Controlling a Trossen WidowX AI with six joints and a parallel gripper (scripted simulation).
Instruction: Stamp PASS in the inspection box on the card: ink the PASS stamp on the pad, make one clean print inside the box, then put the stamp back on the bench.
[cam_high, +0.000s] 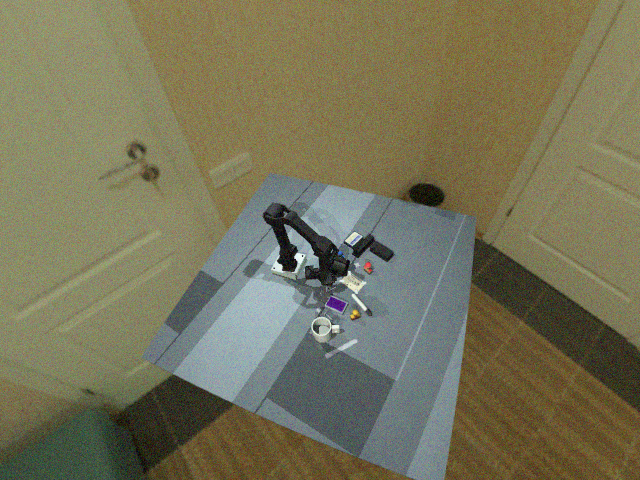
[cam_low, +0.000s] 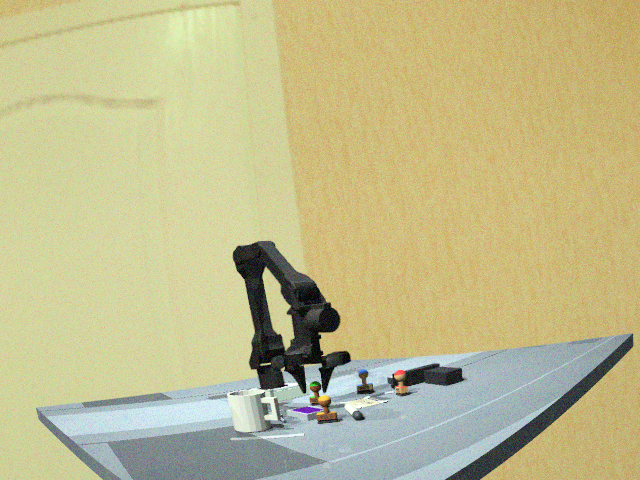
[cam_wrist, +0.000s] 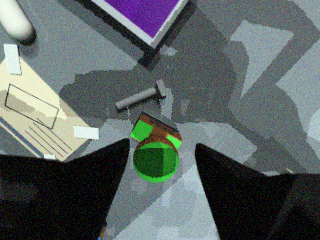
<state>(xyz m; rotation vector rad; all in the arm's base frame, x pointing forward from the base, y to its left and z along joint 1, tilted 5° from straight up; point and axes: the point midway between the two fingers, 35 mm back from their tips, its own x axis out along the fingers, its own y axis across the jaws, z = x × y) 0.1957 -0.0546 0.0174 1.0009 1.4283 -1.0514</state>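
The green-knobbed stamp lies 1 cm below my gripper tip. From my gripper tip the other things lie so: white card (12 cm ahead, 4 cm below, 3 cm to the left); then blue-knobbed stamp (15 cm to the left, 4 cm ahead, 1 cm below); then purple ink pad (11 cm to the right, 6 cm ahead, 3 cm below).
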